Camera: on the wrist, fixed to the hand. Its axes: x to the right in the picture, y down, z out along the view.
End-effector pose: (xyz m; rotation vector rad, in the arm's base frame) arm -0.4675 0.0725 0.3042 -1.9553 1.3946 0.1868
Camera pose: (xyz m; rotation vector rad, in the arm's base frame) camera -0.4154 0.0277 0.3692 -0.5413 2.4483 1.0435
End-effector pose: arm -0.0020 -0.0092 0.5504 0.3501 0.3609 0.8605
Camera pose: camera 0.0306 -0.0231 0.4627 0.5767 -0.1778 2.2898
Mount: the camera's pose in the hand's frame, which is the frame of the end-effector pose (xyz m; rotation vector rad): 0.0232 -0.0685 -0.0610 -0.1078 -0.1523 1.5029
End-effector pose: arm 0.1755 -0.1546 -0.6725 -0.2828 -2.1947 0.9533
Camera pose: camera 0.2062 -0.1587 -0.5831 1.9768 1.7789 -1.4520
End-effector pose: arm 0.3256 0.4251 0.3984 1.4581 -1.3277 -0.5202
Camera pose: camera 0.4146 0.4171 0.3673 0.0575 -2.0230 0.3112
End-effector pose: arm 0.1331 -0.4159 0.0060 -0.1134 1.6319 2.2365
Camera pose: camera 0.1256 -0.4492 -0.0823 -1.0554 -1.0181 -1.8823
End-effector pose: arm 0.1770 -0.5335 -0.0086 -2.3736 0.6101 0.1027
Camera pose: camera 0.2234 -0.5360 0.0738 -1.4506 2.1522 0.9362
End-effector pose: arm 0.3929 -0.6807 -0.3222 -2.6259 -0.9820 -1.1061
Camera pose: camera 0.3267 -0.6365 -0.2710 -2.4251 1.0171 -0.4908
